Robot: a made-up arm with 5 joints.
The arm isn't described. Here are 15 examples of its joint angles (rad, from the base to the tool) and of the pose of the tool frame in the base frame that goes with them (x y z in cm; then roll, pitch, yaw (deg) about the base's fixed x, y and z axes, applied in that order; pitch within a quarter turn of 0, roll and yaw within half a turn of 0).
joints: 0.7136 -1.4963 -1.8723 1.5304 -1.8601
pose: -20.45 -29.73 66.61 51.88 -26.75 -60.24
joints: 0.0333 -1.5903 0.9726 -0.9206 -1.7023
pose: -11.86 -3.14 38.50 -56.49 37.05 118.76
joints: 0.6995 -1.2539 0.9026 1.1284 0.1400
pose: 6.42 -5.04 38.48 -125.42 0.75 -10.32
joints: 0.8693 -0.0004 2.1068 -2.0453 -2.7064
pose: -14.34 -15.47 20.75 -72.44 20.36 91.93
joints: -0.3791 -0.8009 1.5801 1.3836 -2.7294
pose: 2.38 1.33 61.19 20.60 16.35 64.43
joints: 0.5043 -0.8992 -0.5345 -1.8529 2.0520
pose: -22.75 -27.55 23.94 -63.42 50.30 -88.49
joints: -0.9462 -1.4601 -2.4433 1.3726 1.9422
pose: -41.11 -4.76 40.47 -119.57 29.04 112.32
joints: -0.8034 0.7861 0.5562 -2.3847 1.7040
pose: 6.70 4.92 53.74 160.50 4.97 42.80
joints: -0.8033 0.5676 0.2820 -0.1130 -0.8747
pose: -12.04 -8.29 66.85 -34.40 -55.93 92.67
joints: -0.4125 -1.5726 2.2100 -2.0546 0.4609
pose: -23.07 -23.41 69.84 -151.00 -7.60 -154.56
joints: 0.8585 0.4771 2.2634 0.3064 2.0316
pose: -10.08 -26.65 47.59 79.48 -72.50 43.46
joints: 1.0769 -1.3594 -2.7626 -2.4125 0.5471
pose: -19.53 -34.37 58.12 -175.78 -14.62 -162.42
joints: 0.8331 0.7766 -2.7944 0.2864 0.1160
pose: -30.40 -33.06 52.91 -74.85 -62.04 -167.38
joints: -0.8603 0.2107 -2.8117 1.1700 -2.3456
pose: -8.29 -48.18 55.04 94.16 -19.83 -45.22
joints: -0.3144 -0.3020 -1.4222 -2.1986 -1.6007
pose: -18.24 -28.22 48.56 -146.90 -57.77 -49.54
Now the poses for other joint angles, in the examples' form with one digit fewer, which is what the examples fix.
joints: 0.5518 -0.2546 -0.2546 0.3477 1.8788
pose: -4.4 -19.8 53.5 -53.7 -23.9 -37.9
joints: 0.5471 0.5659 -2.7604 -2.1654 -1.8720
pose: -16.1 -29.4 29.0 -108.3 15.5 5.9
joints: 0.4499 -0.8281 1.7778 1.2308 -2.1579
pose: 9.5 -6.7 39.0 29.0 52.6 49.7
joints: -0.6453 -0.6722 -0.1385 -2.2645 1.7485
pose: 8.2 -12.1 34.2 60.5 22.2 -2.7
